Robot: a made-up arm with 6 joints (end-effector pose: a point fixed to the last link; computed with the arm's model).
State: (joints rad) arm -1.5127 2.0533 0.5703 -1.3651 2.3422 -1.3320
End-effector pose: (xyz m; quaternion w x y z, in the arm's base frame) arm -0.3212 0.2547 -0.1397 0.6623 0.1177 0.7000 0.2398
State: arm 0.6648 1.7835 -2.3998 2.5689 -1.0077 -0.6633
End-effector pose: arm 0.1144 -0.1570 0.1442 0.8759 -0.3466 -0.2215 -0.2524
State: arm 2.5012 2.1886 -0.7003 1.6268 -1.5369 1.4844
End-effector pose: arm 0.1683 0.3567 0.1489 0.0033 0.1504 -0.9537 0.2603
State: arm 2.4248 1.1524 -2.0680 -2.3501 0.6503 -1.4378
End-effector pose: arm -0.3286 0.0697 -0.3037 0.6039 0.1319 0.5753 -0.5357
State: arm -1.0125 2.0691 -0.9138 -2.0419 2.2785 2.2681
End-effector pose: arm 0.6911 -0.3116 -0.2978 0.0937 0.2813 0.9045 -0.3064
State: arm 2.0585 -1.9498 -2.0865 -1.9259 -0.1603 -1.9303
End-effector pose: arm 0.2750 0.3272 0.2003 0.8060 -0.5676 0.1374 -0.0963
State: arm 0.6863 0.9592 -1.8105 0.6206 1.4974 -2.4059
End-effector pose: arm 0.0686 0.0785 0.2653 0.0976 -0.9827 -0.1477 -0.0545
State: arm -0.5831 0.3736 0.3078 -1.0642 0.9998 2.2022
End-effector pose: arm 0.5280 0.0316 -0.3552 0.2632 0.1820 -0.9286 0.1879
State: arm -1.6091 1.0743 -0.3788 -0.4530 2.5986 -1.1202
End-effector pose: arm -0.1164 0.0209 -0.4270 0.6055 0.0616 0.0487 0.7919
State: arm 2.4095 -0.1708 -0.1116 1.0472 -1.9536 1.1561
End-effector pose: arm 0.1720 -0.0907 0.2315 0.0900 0.0331 -0.5159 -0.8512
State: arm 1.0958 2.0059 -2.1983 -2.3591 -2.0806 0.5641
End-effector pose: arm -0.0736 -0.6480 0.1699 0.1214 -0.6004 -0.5014 -0.6110
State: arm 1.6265 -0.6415 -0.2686 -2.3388 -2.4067 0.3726
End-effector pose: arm -0.7143 0.4612 0.4726 0.0115 -0.7917 0.5551 -0.2549
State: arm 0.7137 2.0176 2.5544 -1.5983 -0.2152 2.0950
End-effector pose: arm -0.1159 -0.0361 -0.4873 0.5287 -0.5704 -0.5470 -0.3096
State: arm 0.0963 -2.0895 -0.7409 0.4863 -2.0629 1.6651
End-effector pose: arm 0.3222 -0.2169 0.5363 0.2675 0.7894 0.4535 -0.3157
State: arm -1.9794 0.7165 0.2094 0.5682 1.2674 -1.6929
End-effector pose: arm 0.0608 0.0178 -0.0007 0.2096 -0.5376 -0.6787 -0.4543
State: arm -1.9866 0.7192 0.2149 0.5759 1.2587 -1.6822
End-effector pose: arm 0.0616 0.0166 -0.0004 0.2129 -0.5447 -0.6788 -0.4440
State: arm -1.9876 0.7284 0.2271 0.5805 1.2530 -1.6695
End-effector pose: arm 0.0621 0.0154 0.0016 0.2103 -0.5532 -0.6802 -0.4325
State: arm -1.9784 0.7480 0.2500 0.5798 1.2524 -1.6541
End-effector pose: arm 0.0621 0.0142 0.0063 0.1983 -0.5638 -0.6833 -0.4194
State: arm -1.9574 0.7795 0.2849 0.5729 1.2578 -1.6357
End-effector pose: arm 0.0614 0.0133 0.0143 0.1754 -0.5766 -0.6877 -0.4047
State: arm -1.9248 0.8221 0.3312 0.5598 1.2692 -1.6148
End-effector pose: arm 0.0597 0.0133 0.0253 0.1425 -0.5913 -0.6922 -0.3885
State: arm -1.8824 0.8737 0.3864 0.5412 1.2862 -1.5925
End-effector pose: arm 0.0567 0.0146 0.0387 0.1017 -0.6069 -0.6951 -0.3717
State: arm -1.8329 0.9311 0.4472 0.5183 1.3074 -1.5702
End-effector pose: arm 0.0524 0.0177 0.0534 0.0566 -0.6224 -0.6952 -0.3552
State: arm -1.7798 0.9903 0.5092 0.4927 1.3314 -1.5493
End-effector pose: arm 0.0470 0.0225 0.0681 0.0106 -0.6365 -0.6921 -0.3402
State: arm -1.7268 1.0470 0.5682 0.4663 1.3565 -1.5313
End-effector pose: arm 0.0411 0.0285 0.0815 0.0325 0.6484 0.6863 0.3279
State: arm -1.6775 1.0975 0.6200 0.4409 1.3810 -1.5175
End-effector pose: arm 0.0351 0.0351 0.0928 0.0702 0.6572 0.6791 0.3193
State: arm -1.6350 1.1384 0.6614 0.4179 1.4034 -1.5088
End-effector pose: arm 0.0297 0.0413 0.1014 0.1008 0.6626 0.6721 0.3149
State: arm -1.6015 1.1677 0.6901 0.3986 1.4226 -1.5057
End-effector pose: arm 0.0251 0.0463 0.1069 0.1237 0.6641 0.6666 0.3151
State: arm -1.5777 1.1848 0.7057 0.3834 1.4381 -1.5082
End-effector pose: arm 0.0216 0.0498 0.1095 0.1392 0.6621 0.6634 0.3197
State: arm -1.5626 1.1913 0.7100 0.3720 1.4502 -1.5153
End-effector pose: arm 0.0191 0.0519 0.1098 0.1485 0.6570 0.6625 0.3277
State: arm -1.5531 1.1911 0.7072 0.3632 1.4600 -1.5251
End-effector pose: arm 0.0173 0.0529 0.1085 0.1539 0.6500 0.6632 0.3377
